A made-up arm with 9 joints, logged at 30 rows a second.
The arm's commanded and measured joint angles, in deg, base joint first. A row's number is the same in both.
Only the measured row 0 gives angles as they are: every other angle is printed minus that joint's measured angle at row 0.
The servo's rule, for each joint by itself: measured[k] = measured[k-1] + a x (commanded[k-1-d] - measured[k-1]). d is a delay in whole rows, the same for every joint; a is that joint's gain. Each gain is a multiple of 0.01, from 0.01 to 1. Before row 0 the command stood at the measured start. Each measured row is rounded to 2 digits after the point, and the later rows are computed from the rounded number. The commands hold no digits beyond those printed.
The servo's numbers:
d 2
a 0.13 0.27 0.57 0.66 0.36 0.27 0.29 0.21 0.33
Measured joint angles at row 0:
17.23, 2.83, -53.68, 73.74, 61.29, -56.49, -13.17, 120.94, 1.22
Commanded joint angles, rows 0 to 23:
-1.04, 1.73, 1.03, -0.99, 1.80, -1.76, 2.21, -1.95, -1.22
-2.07, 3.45, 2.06, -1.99, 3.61, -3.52, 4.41, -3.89, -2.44
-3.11, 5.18, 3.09, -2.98, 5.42, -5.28, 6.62, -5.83, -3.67
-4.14, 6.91, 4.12, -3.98, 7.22, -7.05, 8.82, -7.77, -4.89
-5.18, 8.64, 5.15, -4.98, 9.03, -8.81, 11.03, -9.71, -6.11
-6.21, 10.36, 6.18, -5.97, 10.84, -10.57, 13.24, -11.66, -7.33
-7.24, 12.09, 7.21, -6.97, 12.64, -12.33, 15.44, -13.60, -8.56
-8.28, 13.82, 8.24, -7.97, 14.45, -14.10, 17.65, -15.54, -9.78
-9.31, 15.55, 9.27, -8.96, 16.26, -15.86, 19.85, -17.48, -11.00
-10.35, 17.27, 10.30, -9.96, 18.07, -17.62, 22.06, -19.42, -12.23
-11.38, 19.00, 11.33, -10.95, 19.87, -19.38, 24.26, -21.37, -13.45
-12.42, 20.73, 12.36, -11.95, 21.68, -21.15, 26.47, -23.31, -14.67
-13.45, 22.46, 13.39, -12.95, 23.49, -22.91, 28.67, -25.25, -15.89
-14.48, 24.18, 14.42, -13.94, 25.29, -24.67, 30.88, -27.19, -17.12
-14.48, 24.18, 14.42, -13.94, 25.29, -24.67, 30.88, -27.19, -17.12
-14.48, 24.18, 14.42, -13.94, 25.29, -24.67, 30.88, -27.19, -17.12
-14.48, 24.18, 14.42, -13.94, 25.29, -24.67, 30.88, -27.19, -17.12
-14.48, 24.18, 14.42, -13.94, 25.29, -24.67, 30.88, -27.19, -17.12
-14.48, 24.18, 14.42, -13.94, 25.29, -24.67, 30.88, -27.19, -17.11
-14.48, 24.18, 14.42, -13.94, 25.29, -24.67, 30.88, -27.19, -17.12
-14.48, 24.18, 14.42, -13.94, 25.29, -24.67, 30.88, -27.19, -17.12
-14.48, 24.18, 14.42, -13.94, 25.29, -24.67, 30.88, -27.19, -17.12
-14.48, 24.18, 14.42, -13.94, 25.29, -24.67, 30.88, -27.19, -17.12
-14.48, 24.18, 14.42, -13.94, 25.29, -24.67, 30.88, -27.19, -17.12
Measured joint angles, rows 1 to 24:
0.00, 0.00, 0.00, 0.00, 0.00, 0.00, 0.00, 0.00, 0.00
0.00, 0.00, 0.00, 0.00, 0.00, 0.00, 0.00, 0.00, 0.00
-0.14, 0.47, 0.59, -0.65, 0.65, -0.48, 0.64, -0.41, -0.40
-0.39, 1.27, 1.43, -1.53, 1.72, -1.30, 1.73, -1.14, -1.07
-0.74, 2.33, 2.38, -2.49, 3.05, -2.37, 3.15, -2.12, -1.93
-1.18, 3.57, 3.37, -3.47, 4.55, -3.63, 4.79, -3.31, -2.91
-1.70, 4.94, 4.38, -4.47, 6.16, -5.03, 6.60, -4.65, -3.97
-2.29, 6.40, 5.41, -5.46, 7.84, -6.53, 8.53, -6.12, -5.08
-2.93, 7.94, 6.44, -6.46, 9.57, -8.10, 10.53, -7.69, -6.23
-3.63, 9.53, 7.47, -7.46, 11.33, -9.72, 12.59, -9.34, -7.40
-4.37, 11.16, 8.50, -8.45, 13.10, -11.38, 14.70, -11.05, -8.59
-5.15, 12.81, 9.53, -9.45, 14.89, -13.06, 16.83, -12.81, -9.79
-5.96, 14.48, 10.56, -10.44, 16.68, -14.77, 18.98, -14.61, -11.00
-6.80, 16.17, 11.59, -11.44, 18.48, -16.49, 21.15, -16.44, -12.21
-7.66, 17.87, 12.62, -12.44, 20.28, -18.22, 23.33, -18.29, -13.42
-8.55, 19.57, 13.65, -13.43, 22.08, -19.96, 25.52, -20.16, -14.64
-9.32, 20.81, 14.09, -13.77, 23.24, -21.23, 27.07, -21.64, -15.46
-9.99, 21.72, 14.28, -13.88, 23.98, -22.16, 28.17, -22.81, -16.01
-10.57, 22.38, 14.36, -13.92, 24.45, -22.84, 28.96, -23.73, -16.38
-11.08, 22.87, 14.39, -13.93, 24.75, -23.33, 29.52, -24.46, -16.62
-11.52, 23.22, 14.41, -13.94, 24.94, -23.69, 29.91, -25.03, -16.78
-11.90, 23.48, 14.42, -13.94, 25.07, -23.95, 30.19, -25.48, -16.89
-12.24, 23.67, 14.42, -13.94, 25.15, -24.14, 30.39, -25.84, -16.97
-12.53, 23.81, 14.42, -13.94, 25.20, -24.28, 30.53, -26.12, -17.02

